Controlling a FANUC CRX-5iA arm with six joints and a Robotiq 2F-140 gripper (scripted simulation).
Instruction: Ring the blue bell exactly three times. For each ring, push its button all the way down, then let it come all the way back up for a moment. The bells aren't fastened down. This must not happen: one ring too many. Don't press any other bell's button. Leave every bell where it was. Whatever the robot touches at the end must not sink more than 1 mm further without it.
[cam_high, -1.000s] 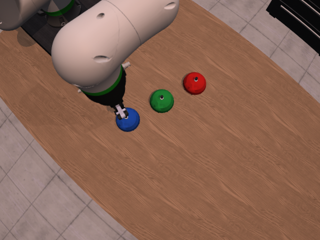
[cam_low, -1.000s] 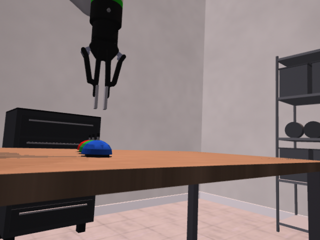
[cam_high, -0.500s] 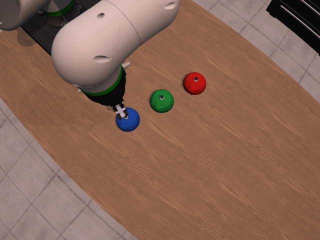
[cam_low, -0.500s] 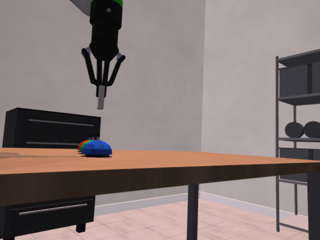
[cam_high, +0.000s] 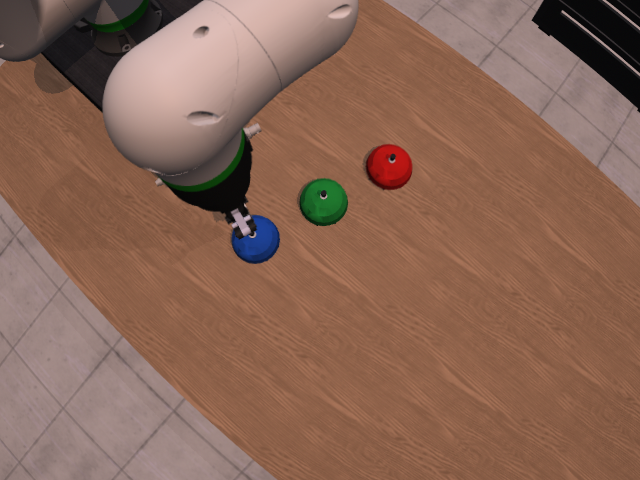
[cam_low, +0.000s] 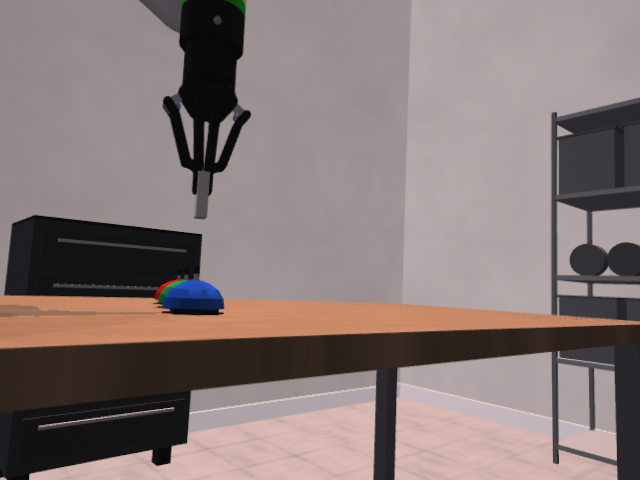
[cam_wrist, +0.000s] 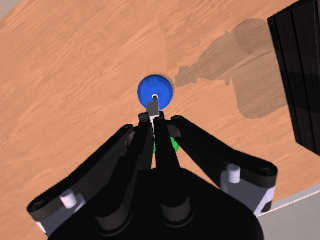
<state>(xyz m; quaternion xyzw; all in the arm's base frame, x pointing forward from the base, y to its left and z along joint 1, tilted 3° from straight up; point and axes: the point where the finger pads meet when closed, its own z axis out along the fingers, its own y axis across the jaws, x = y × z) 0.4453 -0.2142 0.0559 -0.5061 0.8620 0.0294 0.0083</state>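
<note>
The blue bell is 13 cm below my hand. The rest, counted from my hand: green bell 7 cm ahead, 12 cm to the left, 13 cm below; then red bell 13 cm ahead, 24 cm to the left, 13 cm below.
</note>
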